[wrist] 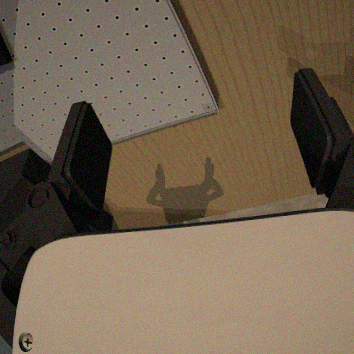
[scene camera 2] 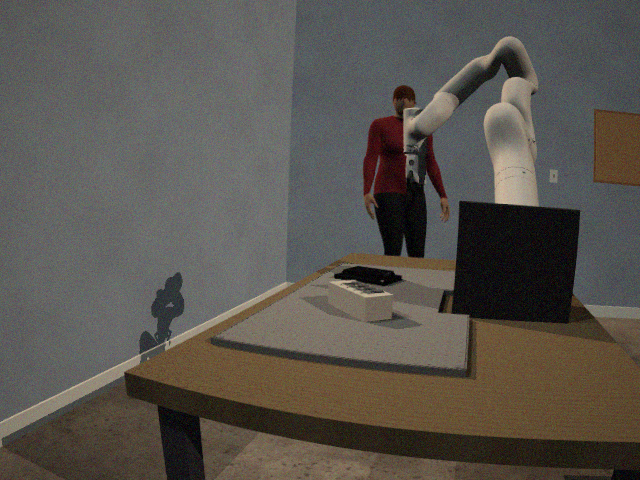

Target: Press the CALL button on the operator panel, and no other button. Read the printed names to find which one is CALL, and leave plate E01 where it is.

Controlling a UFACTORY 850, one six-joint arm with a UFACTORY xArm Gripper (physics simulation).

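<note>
A pale box (scene camera 2: pixel 360 300) with dark markings on its sloping top stands on the grey perforated board (scene camera 2: pixel 289 330) (wrist: pixel 100 60) in the scene view. A low black object (scene camera 2: pixel 368 274) lies behind it. Which of them is the operator panel I cannot tell; the printed names, CALL among them, are not readable. Plate E01 cannot be made out by its name. My gripper (scene camera 2: pixel 415 183) (wrist: pixel 194 106) is open and empty, high above the far part of the table. In the wrist view its fingers stand wide apart over bare wood and the board's corner.
A large black block (scene camera 2: pixel 515 262) stands on the wooden table (scene camera 2: pixel 558 382) (wrist: pixel 255 130), right of the board and in front of the arm's base. A person in a red top (scene camera 2: pixel 387 155) stands behind the table. The gripper's shadow falls on the wood in the wrist view.
</note>
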